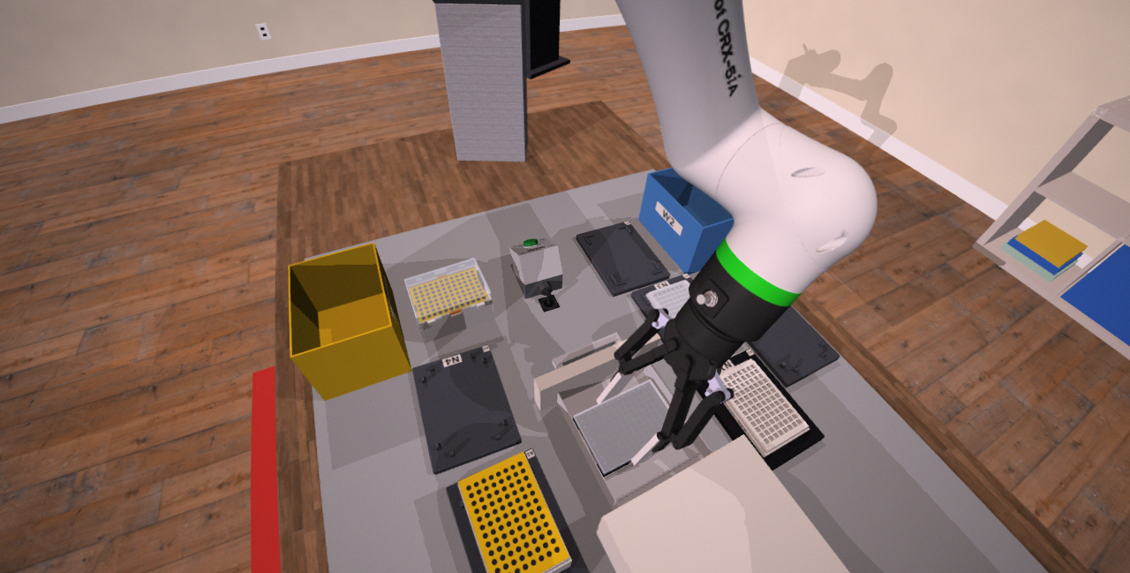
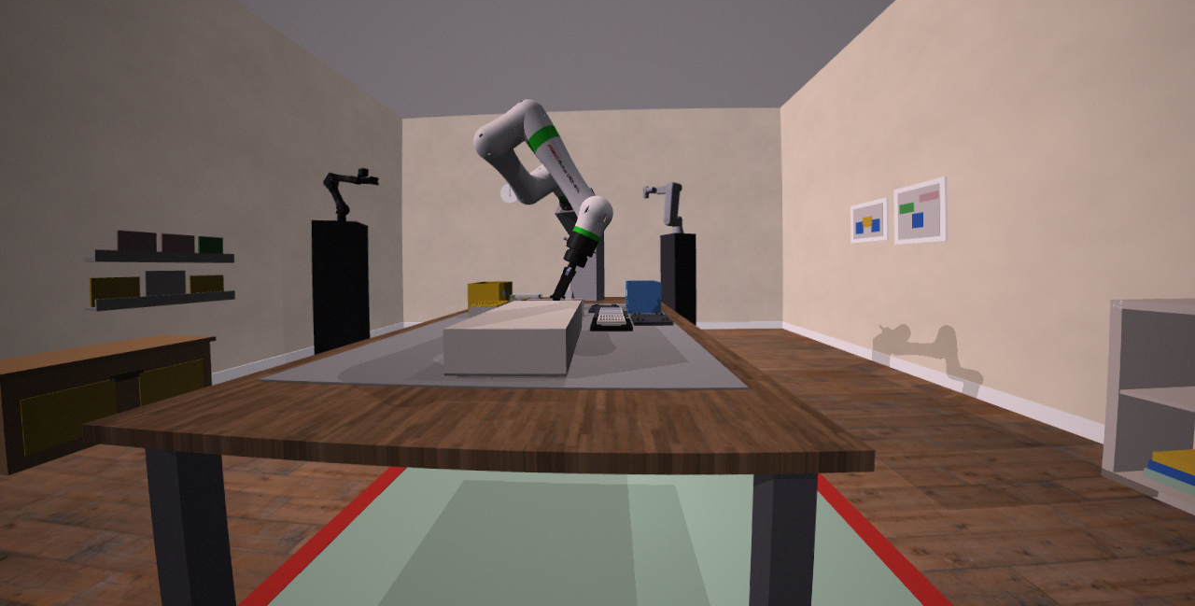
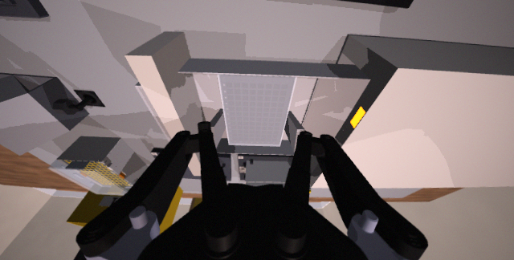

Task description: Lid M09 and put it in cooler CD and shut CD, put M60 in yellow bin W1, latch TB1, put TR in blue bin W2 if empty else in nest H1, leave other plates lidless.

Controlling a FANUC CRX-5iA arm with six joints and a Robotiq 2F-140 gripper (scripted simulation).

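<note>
My gripper is now 2 cm above the lid. Also, from my hand: cooler drawer: 4 cm ahead, 2 cm below, 1 cm to the right; cooler CD: 16 cm ahead, 6 cm to the right, 1 cm below; nest N2: 19 cm to the right, 4 cm below, 3 cm behind.
</note>
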